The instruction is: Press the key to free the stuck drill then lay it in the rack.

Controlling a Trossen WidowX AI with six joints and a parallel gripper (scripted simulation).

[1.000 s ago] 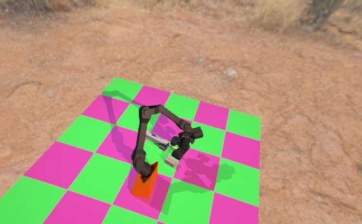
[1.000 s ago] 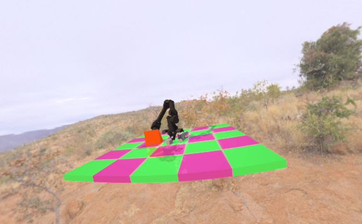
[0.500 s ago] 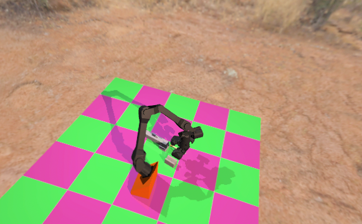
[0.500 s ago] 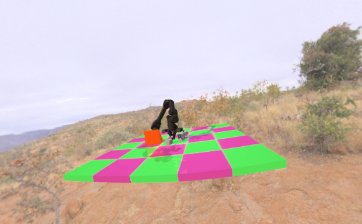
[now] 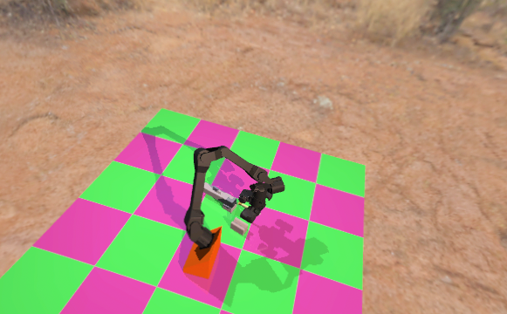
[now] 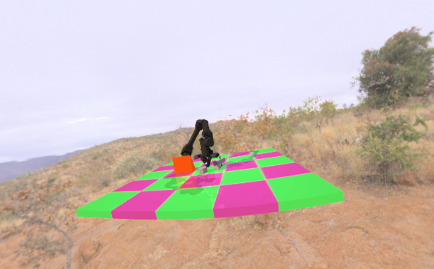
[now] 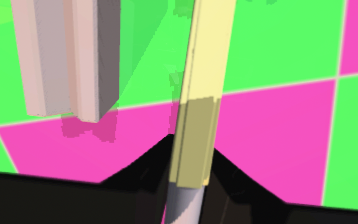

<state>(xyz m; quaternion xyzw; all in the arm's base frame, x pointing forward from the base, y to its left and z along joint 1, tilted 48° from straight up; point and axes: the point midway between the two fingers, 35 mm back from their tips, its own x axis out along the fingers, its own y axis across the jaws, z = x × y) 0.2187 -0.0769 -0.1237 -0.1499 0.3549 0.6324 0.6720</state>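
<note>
Now: the grey rack 50 mm to the left of my gripper tip, 50 mm behind it and 30 mm below it. Round my gripper tip: dark key (220 mm to the left, 70 mm ahead); grey housing block (190 mm to the left, 60 mm ahead, 10 mm below); pale cylindrical drill (40 mm to the left, 30 mm above, 10 mm ahead).
</note>
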